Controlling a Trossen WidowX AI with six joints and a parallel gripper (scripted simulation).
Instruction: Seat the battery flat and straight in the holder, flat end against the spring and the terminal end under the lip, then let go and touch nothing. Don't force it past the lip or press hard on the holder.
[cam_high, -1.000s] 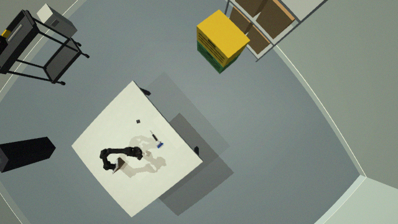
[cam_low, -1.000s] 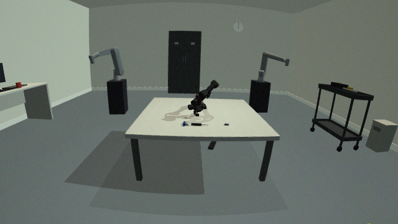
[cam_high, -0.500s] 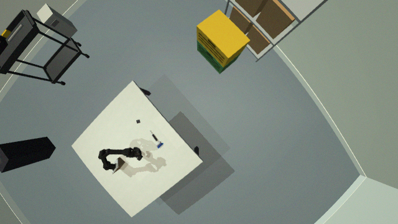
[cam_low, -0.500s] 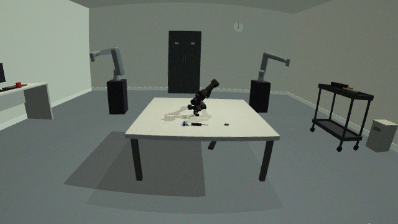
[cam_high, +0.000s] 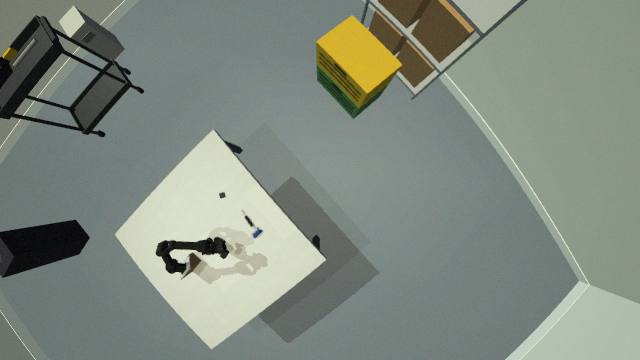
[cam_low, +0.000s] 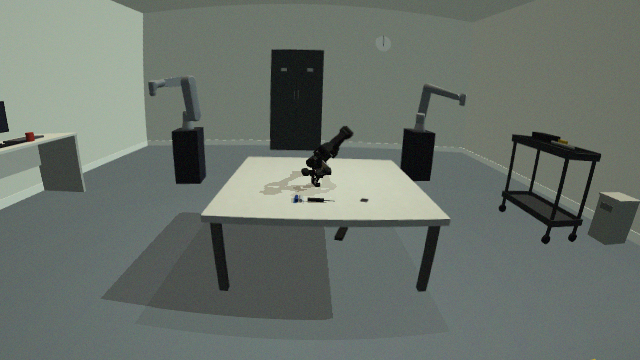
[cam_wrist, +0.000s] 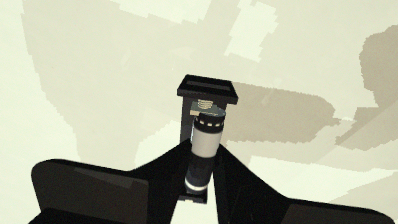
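Right now my gripper tip is 10 mm below the battery. The rest, counted from my gripper tip: black piece: 300 mm ahead, 250 mm to the left, 10 mm below.
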